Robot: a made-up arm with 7 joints.
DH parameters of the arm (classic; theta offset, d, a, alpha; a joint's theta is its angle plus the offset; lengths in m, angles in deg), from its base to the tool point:
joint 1: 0 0.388 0 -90
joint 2: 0 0 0 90
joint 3: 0 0.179 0.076 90
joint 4: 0 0 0.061 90
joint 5: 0 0.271 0 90
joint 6: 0 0 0.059 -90
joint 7: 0 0.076 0 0
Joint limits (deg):
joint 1: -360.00..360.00
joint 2: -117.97..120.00
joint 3: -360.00..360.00
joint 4: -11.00..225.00
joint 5: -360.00..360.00
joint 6: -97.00..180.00
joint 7: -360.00..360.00
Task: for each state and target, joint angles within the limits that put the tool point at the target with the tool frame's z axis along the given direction. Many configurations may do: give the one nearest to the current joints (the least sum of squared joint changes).
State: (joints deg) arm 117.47 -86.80 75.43 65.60 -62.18 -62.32 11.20
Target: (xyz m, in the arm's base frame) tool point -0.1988 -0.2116 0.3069 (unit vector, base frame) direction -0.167 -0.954 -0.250
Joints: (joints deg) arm 107.55 -57.76 113.80 33.38 -25.82 -97.00 11.20
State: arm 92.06 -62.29 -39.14 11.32 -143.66 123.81 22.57
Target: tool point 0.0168 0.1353 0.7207 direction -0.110 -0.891 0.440
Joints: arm 78.82 -50.40 3.21 42.39 -173.85 151.08 22.57
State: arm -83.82 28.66 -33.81 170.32 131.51 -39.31 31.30
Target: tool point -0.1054 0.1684 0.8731 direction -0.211 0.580 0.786
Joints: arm -63.79 -21.69 -3.81 190.36 155.72 6.72 31.30
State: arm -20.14 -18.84 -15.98 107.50 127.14 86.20 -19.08
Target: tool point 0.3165 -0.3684 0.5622 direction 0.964 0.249 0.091
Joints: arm -32.01 19.04 -28.77 100.06 106.23 75.79 -19.08
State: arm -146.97 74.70 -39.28 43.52 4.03 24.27 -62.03
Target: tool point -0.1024 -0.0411 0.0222 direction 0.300 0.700 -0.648
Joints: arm -120.93 70.76 -10.64 40.09 -6.22 18.10 -62.03
